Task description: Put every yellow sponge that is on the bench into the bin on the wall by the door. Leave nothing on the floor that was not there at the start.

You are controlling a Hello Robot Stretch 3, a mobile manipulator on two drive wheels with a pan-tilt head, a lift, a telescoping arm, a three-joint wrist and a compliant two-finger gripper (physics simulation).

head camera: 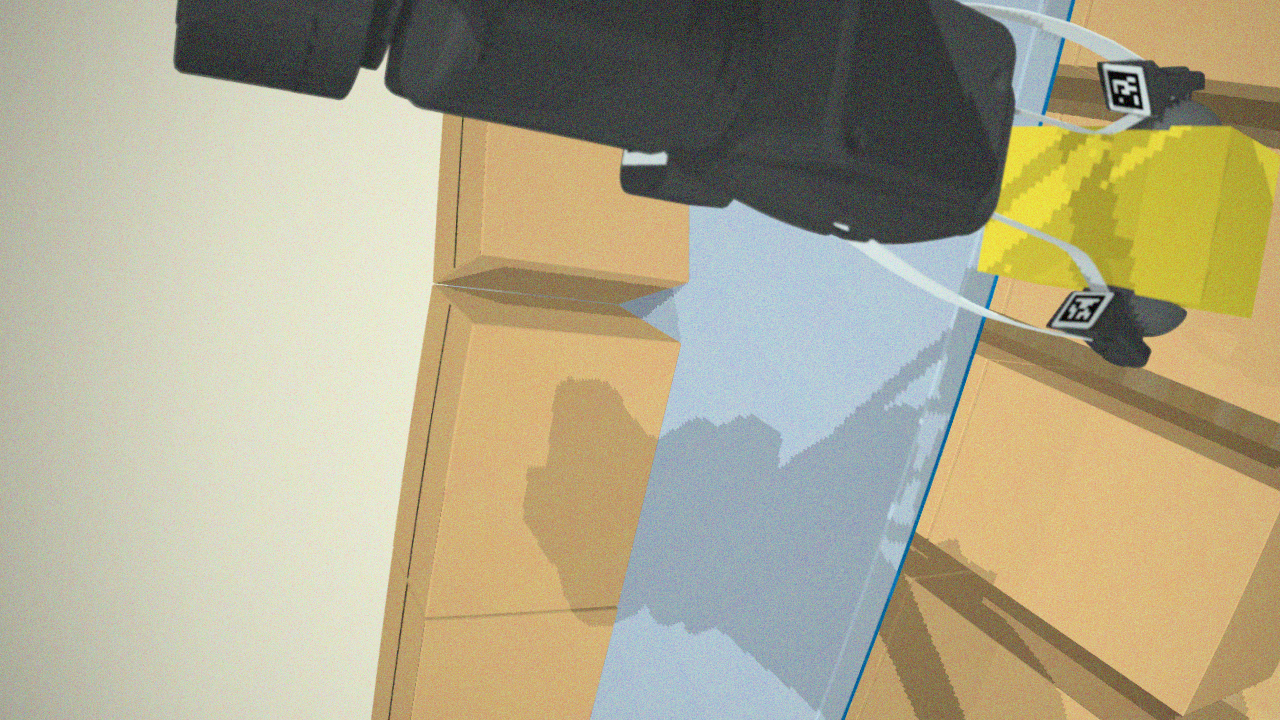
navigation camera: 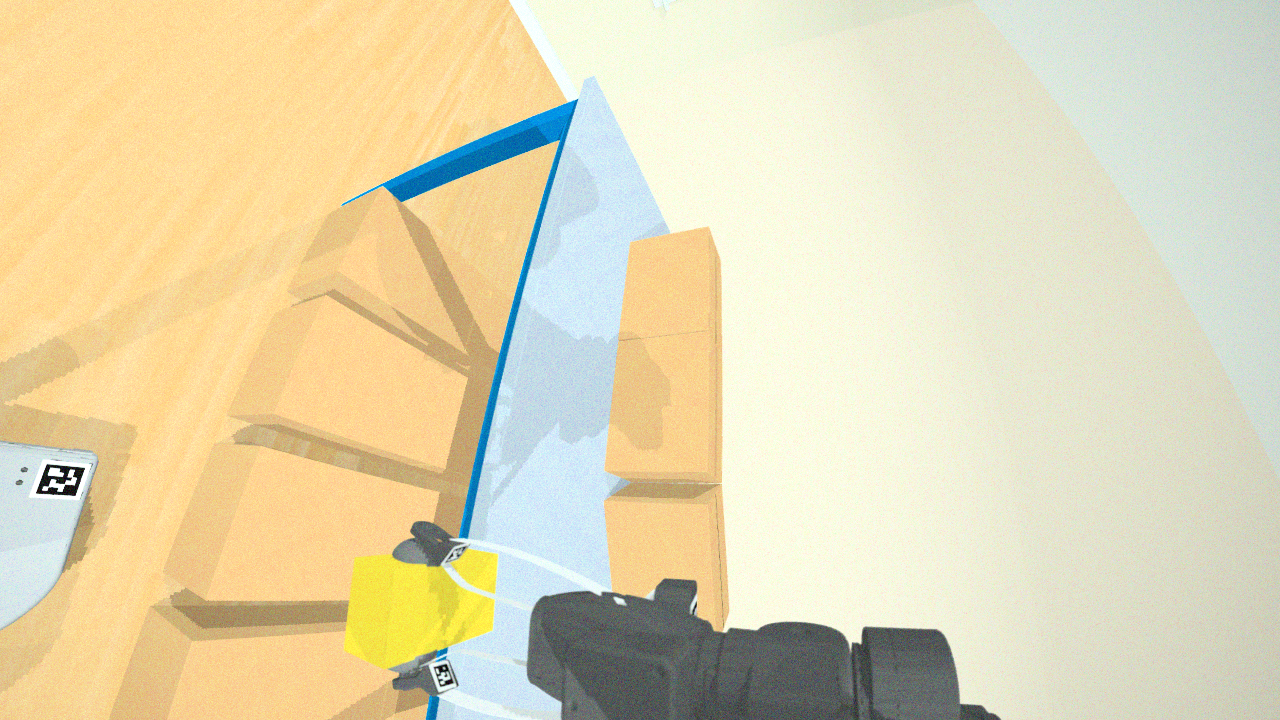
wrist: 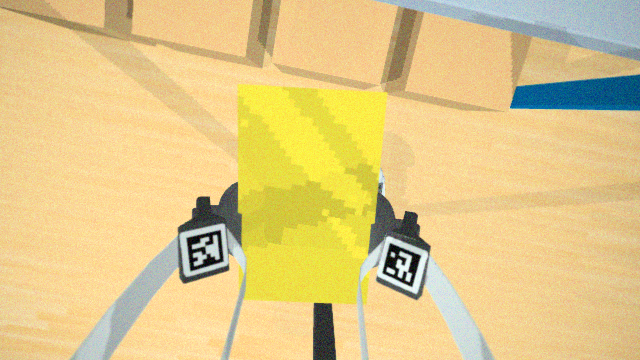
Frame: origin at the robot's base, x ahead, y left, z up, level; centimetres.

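Seen in the pictures: gripper, fingertip midpoint: point(head camera: 1175, 225) point(navigation camera: 397, 597) point(wrist: 308, 210).
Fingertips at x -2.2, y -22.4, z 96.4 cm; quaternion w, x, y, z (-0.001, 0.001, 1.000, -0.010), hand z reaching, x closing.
Observation:
Offsets run from my fingertips to a thing's top centre. "spot": to the spot under its first point. Level surfaces: height alone.
A yellow sponge {dy -1.6, dx +0.0, dz +3.7 cm} point(head camera: 1172, 179) point(navigation camera: 384, 595) point(wrist: 310, 150) is held between the two fingertips of my gripper point(head camera: 1163, 214) point(navigation camera: 415, 608) point(wrist: 308, 210), which is shut on it. The sponge is off the bench top and sticks out past the bench's blue edge. In the wrist view the floor shows behind it. The light blue bench top {dz -4.9 cm} point(head camera: 787, 331) point(navigation camera: 546, 501) point(wrist: 565, 17) runs below my wrist in the head view. No other yellow sponge shows on the visible part of the bench. The bin and the door do not show in these views.
Tan boxes point(head camera: 546, 483) point(navigation camera: 666, 295) line the wall side of the bench. More tan boxes {spot: dy -42.1, dx +28.4, dz -69.3 cm} point(head camera: 1074, 501) point(navigation camera: 358, 376) point(wrist: 330, 40) stand on its other side, near a blue rail point(navigation camera: 483, 159) point(wrist: 575, 95). Part of my base point(navigation camera: 35, 546) stands on the wood floor {dz -96.3 cm} point(navigation camera: 179, 161) point(wrist: 100, 250).

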